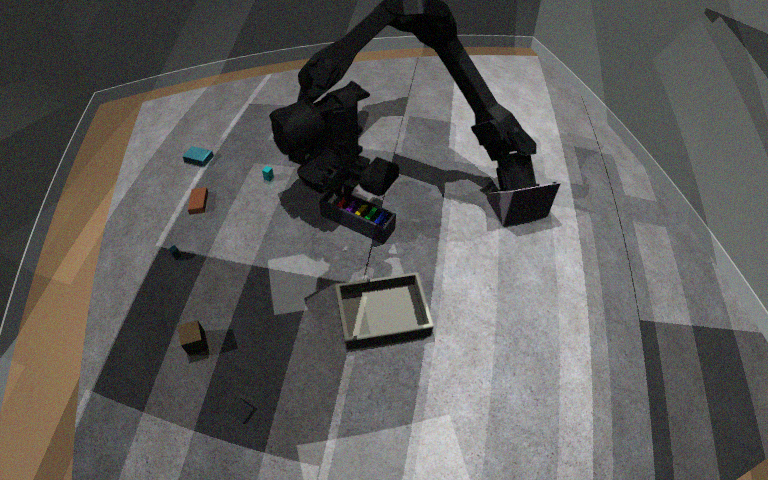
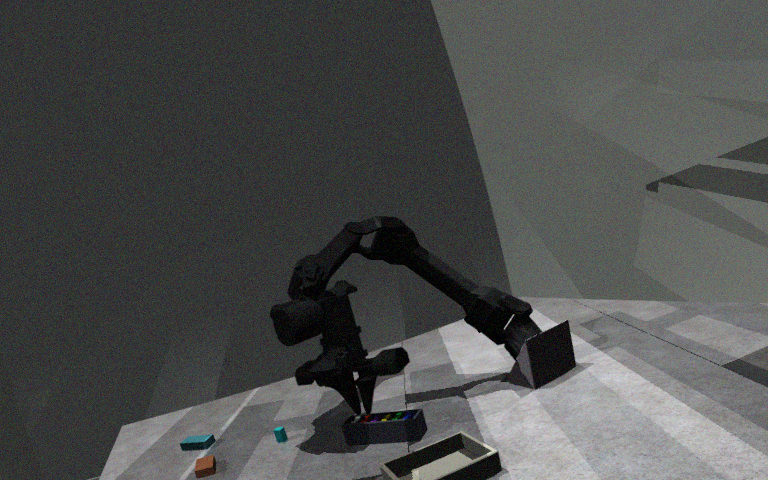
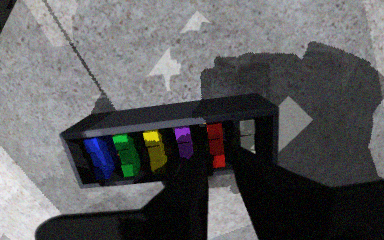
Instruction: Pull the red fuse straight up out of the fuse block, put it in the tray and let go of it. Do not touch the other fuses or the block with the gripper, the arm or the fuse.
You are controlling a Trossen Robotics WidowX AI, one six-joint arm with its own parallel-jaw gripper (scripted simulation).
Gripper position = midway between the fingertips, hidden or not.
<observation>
I see my gripper (image 2: 364,413), a tan cube (image 1: 192,337), a blue fuse (image 3: 102,150) and a green fuse (image 3: 128,146).
My gripper also shows in image 1 (image 1: 343,197) and in image 3 (image 3: 217,154). Image 2 misses the tan cube: it is out of frame. Image 3 misses the tan cube: it is out of frame.
</observation>
